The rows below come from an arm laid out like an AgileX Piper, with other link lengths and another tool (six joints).
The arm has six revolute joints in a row. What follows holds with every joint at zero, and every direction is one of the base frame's. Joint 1 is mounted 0.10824 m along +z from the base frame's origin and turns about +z. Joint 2 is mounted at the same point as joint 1 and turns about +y. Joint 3 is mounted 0.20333 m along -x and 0.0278 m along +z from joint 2 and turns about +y. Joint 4 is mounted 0.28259 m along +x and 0.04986 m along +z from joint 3 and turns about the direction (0.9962, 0, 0.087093). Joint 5 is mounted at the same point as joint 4 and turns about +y. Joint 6 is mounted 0.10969 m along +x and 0.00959 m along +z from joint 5 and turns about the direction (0.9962, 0, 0.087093). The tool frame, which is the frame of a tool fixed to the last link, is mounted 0.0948 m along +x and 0.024 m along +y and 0.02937 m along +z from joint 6; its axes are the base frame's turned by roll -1.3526, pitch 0.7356 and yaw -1.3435 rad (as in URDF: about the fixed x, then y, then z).
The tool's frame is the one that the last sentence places.
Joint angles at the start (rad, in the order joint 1, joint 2, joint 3, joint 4, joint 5, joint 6):
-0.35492, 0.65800, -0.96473, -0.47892, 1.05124, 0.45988
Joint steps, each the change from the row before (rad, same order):
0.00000, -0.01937, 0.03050, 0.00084, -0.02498, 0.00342
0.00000, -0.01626, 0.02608, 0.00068, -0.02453, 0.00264
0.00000, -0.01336, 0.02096, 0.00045, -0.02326, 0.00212
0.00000, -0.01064, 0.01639, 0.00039, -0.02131, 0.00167
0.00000, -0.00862, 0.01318, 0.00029, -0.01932, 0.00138
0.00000, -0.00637, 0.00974, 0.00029, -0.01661, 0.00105
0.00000, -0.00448, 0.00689, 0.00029, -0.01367, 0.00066
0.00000, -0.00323, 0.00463, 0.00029, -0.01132, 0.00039
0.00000, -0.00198, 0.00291, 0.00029, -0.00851, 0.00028
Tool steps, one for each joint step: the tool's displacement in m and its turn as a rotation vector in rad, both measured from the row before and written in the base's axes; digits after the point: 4 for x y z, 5 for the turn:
0.0009, 0.0013, -0.0034, -0.00523, -0.01129, 0.00920
0.0012, 0.0012, -0.0025, -0.00592, -0.01166, 0.00940
0.0013, 0.0011, -0.0013, -0.00649, -0.01239, 0.00908
0.0013, 0.0010, -0.0005, -0.00647, -0.01233, 0.00847
0.0013, 0.0009, 0.0000, -0.00618, -0.01171, 0.00775
0.0012, 0.0008, 0.0004, -0.00551, -0.01052, 0.00676
0.0010, 0.0006, 0.0006, -0.00472, -0.00889, 0.00568
0.0009, 0.0005, 0.0009, -0.00416, -0.00785, 0.00480
0.0007, 0.0004, 0.0008, -0.00311, -0.00603, 0.00364

